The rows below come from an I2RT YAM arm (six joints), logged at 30 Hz.
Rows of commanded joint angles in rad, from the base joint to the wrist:
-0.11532, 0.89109, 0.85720, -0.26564, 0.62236, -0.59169
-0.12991, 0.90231, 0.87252, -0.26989, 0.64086, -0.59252
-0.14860, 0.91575, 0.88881, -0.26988, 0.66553, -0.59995
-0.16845, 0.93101, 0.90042, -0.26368, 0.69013, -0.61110
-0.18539, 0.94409, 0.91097, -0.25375, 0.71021, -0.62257
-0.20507, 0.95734, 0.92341, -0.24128, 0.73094, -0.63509
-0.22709, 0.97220, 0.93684, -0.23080, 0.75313, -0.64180
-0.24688, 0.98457, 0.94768, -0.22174, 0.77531, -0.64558
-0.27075, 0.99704, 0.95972, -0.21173, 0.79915, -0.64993
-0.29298, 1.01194, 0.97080, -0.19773, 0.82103, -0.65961
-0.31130, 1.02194, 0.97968, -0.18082, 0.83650, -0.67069
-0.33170, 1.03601, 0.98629, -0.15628, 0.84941, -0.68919
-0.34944, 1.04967, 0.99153, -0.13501, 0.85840, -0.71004
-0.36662, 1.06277, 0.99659, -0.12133, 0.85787, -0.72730
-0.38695, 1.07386, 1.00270, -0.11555, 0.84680, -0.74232
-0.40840, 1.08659, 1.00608, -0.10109, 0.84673, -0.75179
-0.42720, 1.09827, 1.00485, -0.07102, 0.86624, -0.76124
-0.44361, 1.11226, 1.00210, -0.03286, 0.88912, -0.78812
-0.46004, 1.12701, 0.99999, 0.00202, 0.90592, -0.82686
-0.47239, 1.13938, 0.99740, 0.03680, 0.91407, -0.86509
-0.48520, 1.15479, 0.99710, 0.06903, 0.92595, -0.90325
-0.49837, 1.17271, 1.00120, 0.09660, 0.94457, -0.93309
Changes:
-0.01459, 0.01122, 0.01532, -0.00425, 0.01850, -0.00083
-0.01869, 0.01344, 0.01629, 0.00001, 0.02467, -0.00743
-0.01985, 0.01526, 0.01161, 0.00620, 0.02460, -0.01115
-0.01694, 0.01308, 0.01055, 0.00993, 0.02008, -0.01147
-0.01968, 0.01325, 0.01244, 0.01247, 0.02073, -0.01252
-0.02202, 0.01486, 0.01343, 0.01048, 0.02219, -0.00671
-0.01979, 0.01237, 0.01084, 0.00906, 0.02218, -0.00378
-0.02387, 0.01247, 0.01204, 0.01001, 0.02384, -0.00435
-0.02223, 0.01490, 0.01108, 0.01400, 0.02188, -0.00968
-0.01832, 0.01000, 0.00888, 0.01691, 0.01547, -0.01108
-0.02040, 0.01407, 0.00661, 0.02454, 0.01291, -0.01850
-0.01774, 0.01366, 0.00524, 0.02127, 0.00899, -0.02085
-0.01718, 0.01310, 0.00506, 0.01368, -0.00053, -0.01726
-0.02033, 0.01109, 0.00611, 0.00578, -0.01107, -0.01502
-0.02145, 0.01273, 0.00338, 0.01446, -0.00007, -0.00947
-0.01880, 0.01168, -0.00123, 0.03007, 0.01951, -0.00945
-0.01641, 0.01399, -0.00275, 0.03816, 0.02288, -0.02688
-0.01643, 0.01475, -0.00211, 0.03488, 0.01680, -0.03874
-0.01235, 0.01237, -0.00259, 0.03478, 0.00815, -0.03823
-0.01281, 0.01541, -0.00030, 0.03223, 0.01188, -0.03816
-0.01317, 0.01792, 0.00410, 0.02757, 0.01862, -0.02984

